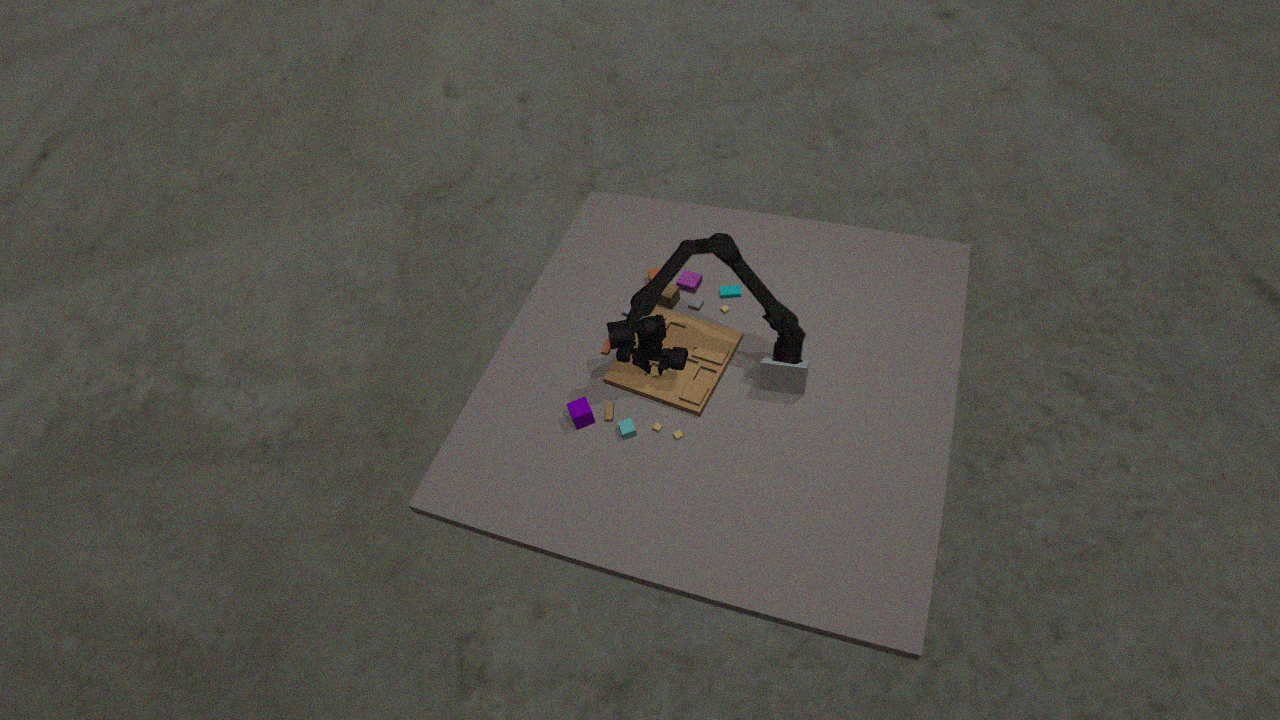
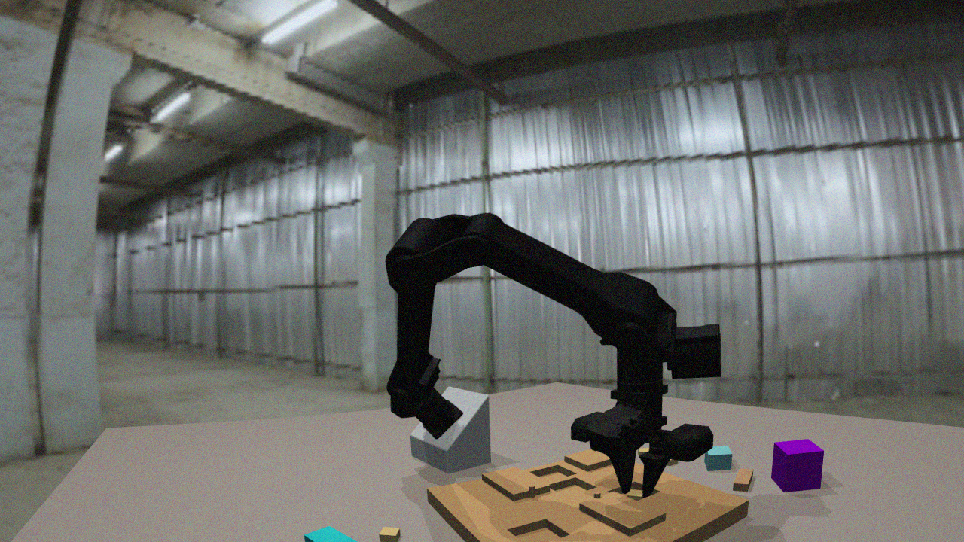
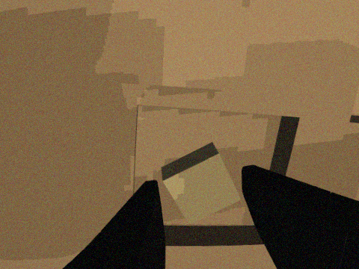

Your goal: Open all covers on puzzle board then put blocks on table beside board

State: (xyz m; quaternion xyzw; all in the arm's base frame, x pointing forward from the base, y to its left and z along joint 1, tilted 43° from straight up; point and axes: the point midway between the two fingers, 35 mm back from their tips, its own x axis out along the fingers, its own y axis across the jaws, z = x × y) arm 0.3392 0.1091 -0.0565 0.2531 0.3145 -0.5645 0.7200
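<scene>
The teal block is 360 mm to the right of my gripper tip, 80 mm behind it and 10 mm below it. From my gripper tip the other things lie so: purple cube 200 mm to the left, 130 mm ahead, 10 mm above; orange piece 150 mm to the left, 70 mm ahead, 10 mm below; light blue block 190 mm to the left, 10 mm behind.
</scene>
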